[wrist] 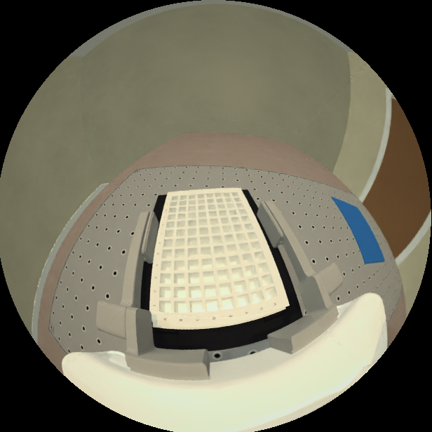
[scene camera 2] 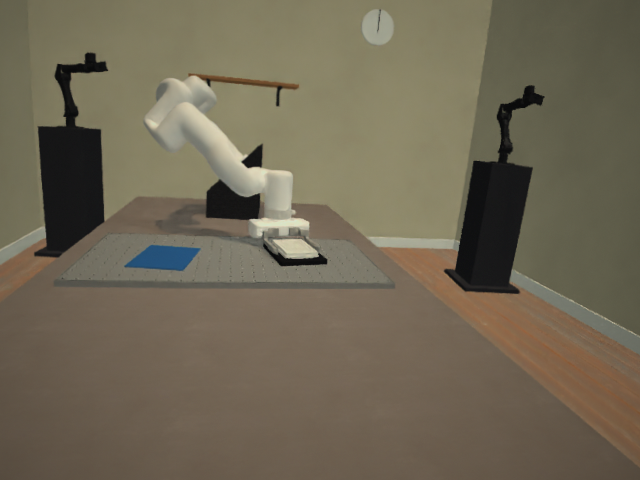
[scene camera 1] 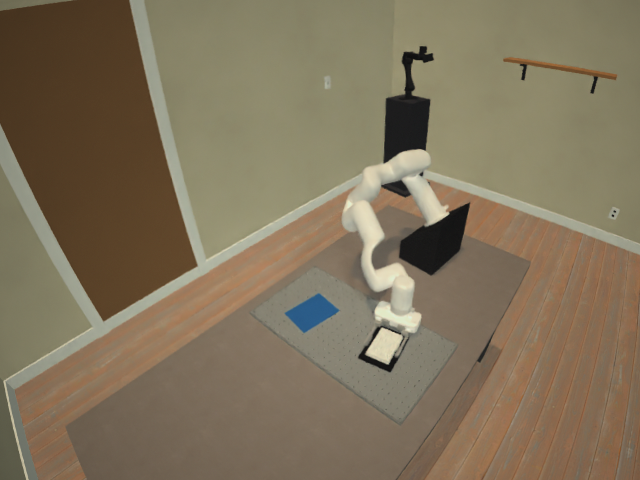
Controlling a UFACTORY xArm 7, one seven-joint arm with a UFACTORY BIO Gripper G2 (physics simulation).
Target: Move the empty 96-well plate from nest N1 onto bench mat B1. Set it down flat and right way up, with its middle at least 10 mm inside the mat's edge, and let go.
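Frame: origin at the arm's base, x right, y down, z ahead, level; metres.
Seen in the pictures: end effector, tool point: (scene camera 2: 294, 248) (scene camera 1: 383, 346); arm's base, origin of the base link: (scene camera 1: 437, 220).
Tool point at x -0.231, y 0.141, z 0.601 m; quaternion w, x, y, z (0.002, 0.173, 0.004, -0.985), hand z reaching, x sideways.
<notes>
Offsets run from my tool point to a thing's top centre. Level surfaces: height alone.
The white 96-well plate {dy -0.005, dx +0.000, dz -0.008 m} (scene camera 1: 385, 346) (scene camera 2: 295, 249) (wrist: 215, 250) sits flat, wells up, in the black nest N1 {dy +0.007, dx +0.000, dz -0.008 m} (scene camera 1: 389, 366) (scene camera 2: 308, 261) (wrist: 215, 338). My gripper (scene camera 1: 384, 344) (scene camera 2: 298, 246) (wrist: 209, 230) is low over the nest, with one finger along each long side of the plate. It is open; in the wrist view a narrow gap shows between each finger pad and the plate, the right one hard to judge. The blue bench mat B1 {dy +0.019 m} (scene camera 1: 311, 312) (scene camera 2: 163, 257) (wrist: 361, 232) lies flat and bare, left of the nest in both scene views and at the right in the wrist view.
The nest and mat are on a grey perforated board {dy +0.021 m} (scene camera 1: 338, 338) (scene camera 2: 222, 276) (wrist: 95, 250) on the brown table {dy +0.034 m} (scene camera 1: 232, 392) (scene camera 2: 289, 372). A black angular block (scene camera 1: 434, 250) (scene camera 2: 232, 204) stands by the arm's base. Black pedestals carrying small black arms stand off the table.
</notes>
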